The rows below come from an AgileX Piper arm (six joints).
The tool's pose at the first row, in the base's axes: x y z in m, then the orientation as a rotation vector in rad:
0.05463 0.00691 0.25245 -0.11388 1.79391 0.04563
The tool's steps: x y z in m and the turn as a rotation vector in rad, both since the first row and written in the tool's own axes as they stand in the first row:
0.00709 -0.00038 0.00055 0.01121 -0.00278 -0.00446
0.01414 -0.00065 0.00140 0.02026 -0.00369 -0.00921
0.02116 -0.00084 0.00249 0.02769 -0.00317 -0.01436
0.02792 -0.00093 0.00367 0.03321 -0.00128 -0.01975
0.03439 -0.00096 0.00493 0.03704 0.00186 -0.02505
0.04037 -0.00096 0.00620 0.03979 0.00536 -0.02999
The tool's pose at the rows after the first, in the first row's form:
0.05364 0.00621 0.24543 -0.10974 1.79088 0.03253
0.05294 0.00565 0.23838 -0.10748 1.78965 0.02106
0.05247 0.00519 0.23131 -0.10679 1.78979 0.01070
0.05213 0.00485 0.22446 -0.10774 1.79127 0.00179
0.05193 0.00460 0.21788 -0.10987 1.79400 -0.00561
0.05184 0.00440 0.21177 -0.11247 1.79711 -0.01182

